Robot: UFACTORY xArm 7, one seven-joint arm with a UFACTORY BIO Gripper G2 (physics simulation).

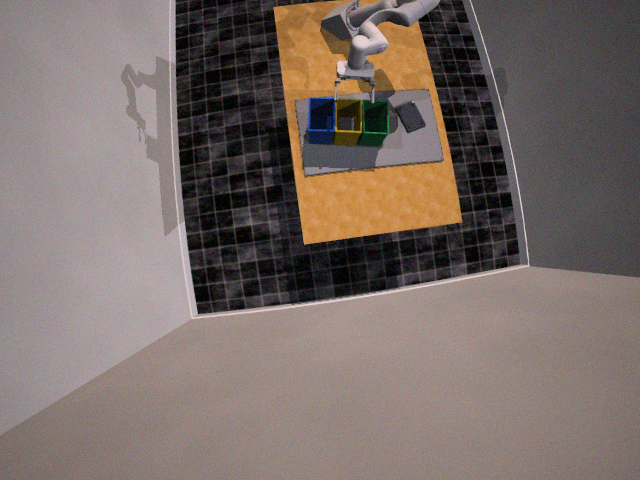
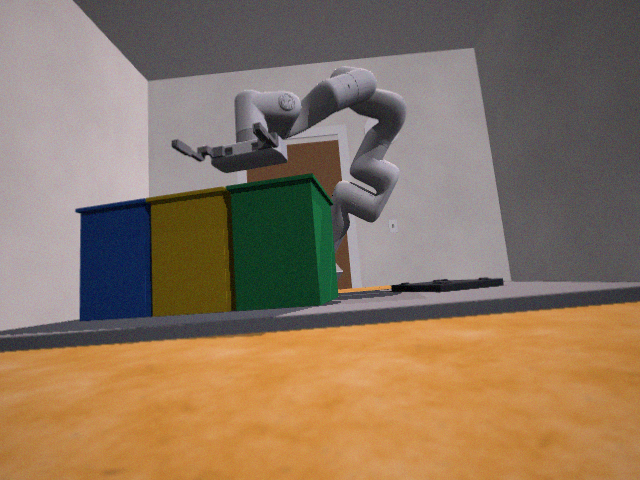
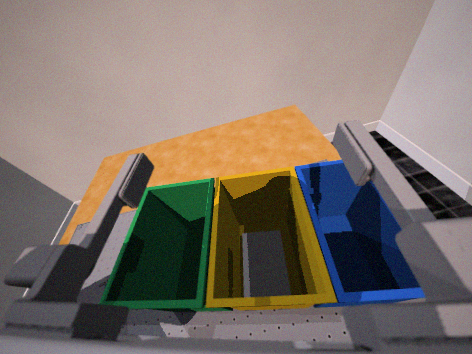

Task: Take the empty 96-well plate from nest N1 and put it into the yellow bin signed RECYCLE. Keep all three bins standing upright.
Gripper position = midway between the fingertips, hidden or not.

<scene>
In view: my gripper (image 2: 213, 135), a blue bin (image 2: 115, 239) and a yellow bin (image 2: 193, 272).
The blue bin is seen too in image 1 (image 1: 321, 116) and in image 3 (image 3: 355, 229). The yellow bin also shows in image 3 (image 3: 269, 200). My gripper shows as well in image 1 (image 1: 354, 102) and in image 3 (image 3: 234, 146).
</scene>
